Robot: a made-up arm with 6 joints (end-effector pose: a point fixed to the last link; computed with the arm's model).
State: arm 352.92 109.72 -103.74 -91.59 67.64 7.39
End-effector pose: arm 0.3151 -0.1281 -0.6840 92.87 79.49 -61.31
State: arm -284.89 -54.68 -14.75 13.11 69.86 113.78
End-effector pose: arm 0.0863 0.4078 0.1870 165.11 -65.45 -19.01
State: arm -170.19 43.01 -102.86 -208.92 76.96 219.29
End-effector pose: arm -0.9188 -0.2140 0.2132 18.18 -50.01 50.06
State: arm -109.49 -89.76 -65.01 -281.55 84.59 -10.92
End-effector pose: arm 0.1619 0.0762 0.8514 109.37 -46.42 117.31
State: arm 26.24 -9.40 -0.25 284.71 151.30 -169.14
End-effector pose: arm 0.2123 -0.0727 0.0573 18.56 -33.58 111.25
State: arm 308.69 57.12 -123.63 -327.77 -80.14 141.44
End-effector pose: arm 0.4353 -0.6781 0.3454 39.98 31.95 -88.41
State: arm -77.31 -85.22 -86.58 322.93 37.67 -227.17
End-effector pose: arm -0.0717 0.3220 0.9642 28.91 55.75 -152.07
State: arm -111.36 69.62 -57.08 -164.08 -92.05 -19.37
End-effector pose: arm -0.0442 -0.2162 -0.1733 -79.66 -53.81 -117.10
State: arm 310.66 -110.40 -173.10 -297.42 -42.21 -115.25
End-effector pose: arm -0.6464 0.5122 -0.2111 -133.54 -35.76 76.75
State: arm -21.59 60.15 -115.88 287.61 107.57 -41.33
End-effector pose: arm 0.7104 -0.4530 -0.0007 105.77 31.55 -91.49
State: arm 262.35 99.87 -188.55 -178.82 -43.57 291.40
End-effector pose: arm -0.1095 -0.8430 -0.0181 40.99 155.30 -66.04
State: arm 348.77 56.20 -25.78 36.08 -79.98 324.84
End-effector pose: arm 0.2639 -0.1472 -0.2087 128.28 0.88 38.75
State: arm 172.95 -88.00 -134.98 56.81 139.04 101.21
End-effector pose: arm 0.6418 -0.2276 0.5799 -36.31 -111.06 61.42
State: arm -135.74 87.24 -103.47 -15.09 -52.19 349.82
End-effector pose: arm -0.5016 -0.5539 -0.2973 66.74 -92.26 27.75
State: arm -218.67 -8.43 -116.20 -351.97 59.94 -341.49
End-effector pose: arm -0.4349 0.3361 0.9244 -54.65 -101.07 -3.34
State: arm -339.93 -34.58 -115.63 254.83 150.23 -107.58
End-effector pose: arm 0.0123 -0.1659 0.9377 135.88 36.96 -41.82
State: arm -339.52 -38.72 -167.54 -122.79 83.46 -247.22
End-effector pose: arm -0.5312 -0.3127 0.9507 57.95 106.97 -101.80
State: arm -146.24 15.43 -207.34 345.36 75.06 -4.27
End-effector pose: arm -0.0077 0.0276 1.1056 10.45 -62.92 15.22
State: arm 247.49 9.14 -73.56 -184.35 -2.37 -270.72
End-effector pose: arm -0.2780 -0.6478 0.1889 117.33 -18.11 -17.20
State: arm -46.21 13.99 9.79 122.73 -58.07 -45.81
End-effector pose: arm -0.1412 -0.0690 -0.0089 63.10 -92.07 -43.70
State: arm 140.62 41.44 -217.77 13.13 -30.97 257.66
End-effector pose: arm 0.0146 0.0371 0.9688 -21.75 26.17 -125.86
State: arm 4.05 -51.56 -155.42 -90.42 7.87 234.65
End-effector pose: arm -0.6287 0.0458 0.9614 16.64 -23.00 -29.22
